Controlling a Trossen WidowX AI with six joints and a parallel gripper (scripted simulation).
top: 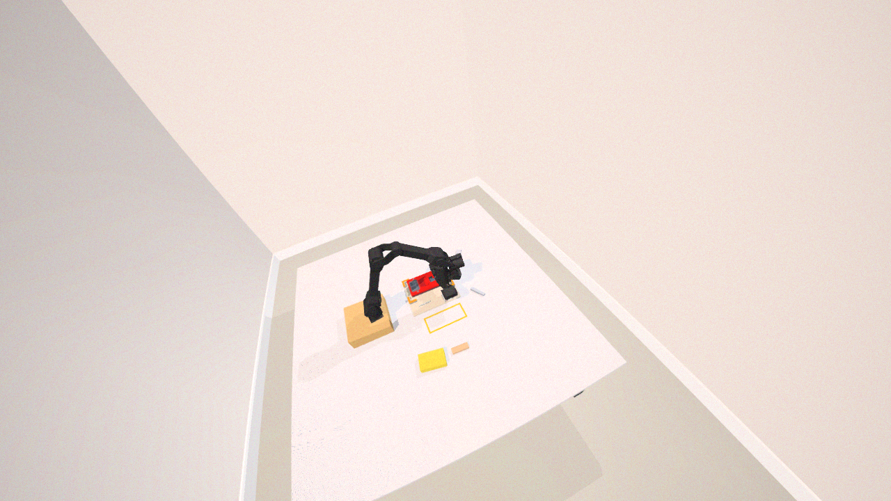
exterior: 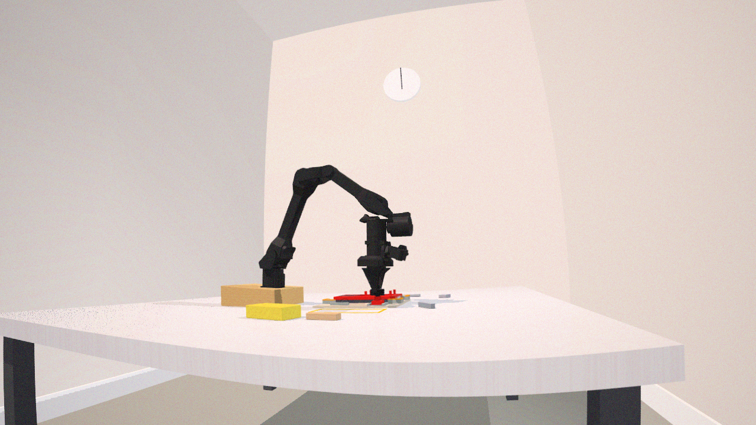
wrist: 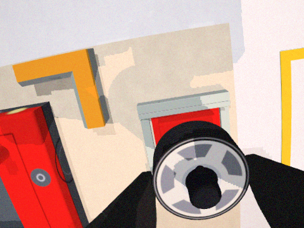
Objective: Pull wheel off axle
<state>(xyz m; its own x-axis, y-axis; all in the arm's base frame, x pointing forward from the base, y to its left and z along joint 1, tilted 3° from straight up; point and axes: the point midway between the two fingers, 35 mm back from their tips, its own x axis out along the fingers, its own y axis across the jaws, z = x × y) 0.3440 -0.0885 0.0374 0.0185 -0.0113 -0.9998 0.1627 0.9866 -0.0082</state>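
My gripper tip is now right at the wheel. From my gripper tip the other things lie so: yellow block 240 mm to the right, 220 mm behind, 30 mm below; then grey piece 130 mm ahead, 70 mm to the right, 40 mm below; then small tan block 260 mm to the right, 100 mm behind, 40 mm below.
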